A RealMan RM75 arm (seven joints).
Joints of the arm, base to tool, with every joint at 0 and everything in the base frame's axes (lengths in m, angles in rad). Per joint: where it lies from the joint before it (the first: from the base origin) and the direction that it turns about. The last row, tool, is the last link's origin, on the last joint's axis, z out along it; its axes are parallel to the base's.
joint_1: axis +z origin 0 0 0.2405
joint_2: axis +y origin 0 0 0
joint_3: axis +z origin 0 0 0.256
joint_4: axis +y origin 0 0 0
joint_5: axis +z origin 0 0 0.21
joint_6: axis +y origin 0 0 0
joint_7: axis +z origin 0 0 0.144
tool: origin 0 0 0
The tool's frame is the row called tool.
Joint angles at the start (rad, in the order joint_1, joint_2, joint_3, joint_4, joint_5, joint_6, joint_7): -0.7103 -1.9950 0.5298 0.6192 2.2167 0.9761 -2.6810
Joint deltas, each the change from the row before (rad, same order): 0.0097 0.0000 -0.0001 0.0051 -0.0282 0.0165 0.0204; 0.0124 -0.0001 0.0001 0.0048 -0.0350 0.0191 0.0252; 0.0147 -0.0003 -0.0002 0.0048 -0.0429 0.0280 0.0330; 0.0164 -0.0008 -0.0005 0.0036 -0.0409 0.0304 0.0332; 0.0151 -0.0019 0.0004 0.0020 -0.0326 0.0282 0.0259
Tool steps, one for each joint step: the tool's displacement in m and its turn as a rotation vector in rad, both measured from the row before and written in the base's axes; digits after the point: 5 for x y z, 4 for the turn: 0.00039 -0.00208 0.00142 0.0050 -0.0131 -0.0170; 0.00015 -0.00276 0.00157 0.0071 -0.0161 -0.0201; 0.00081 -0.00371 0.00150 0.0063 -0.0204 -0.0290; 0.00017 -0.00467 0.00101 0.0046 -0.0201 -0.0287; -0.00007 -0.00484 -0.00017 0.0006 -0.0187 -0.0233
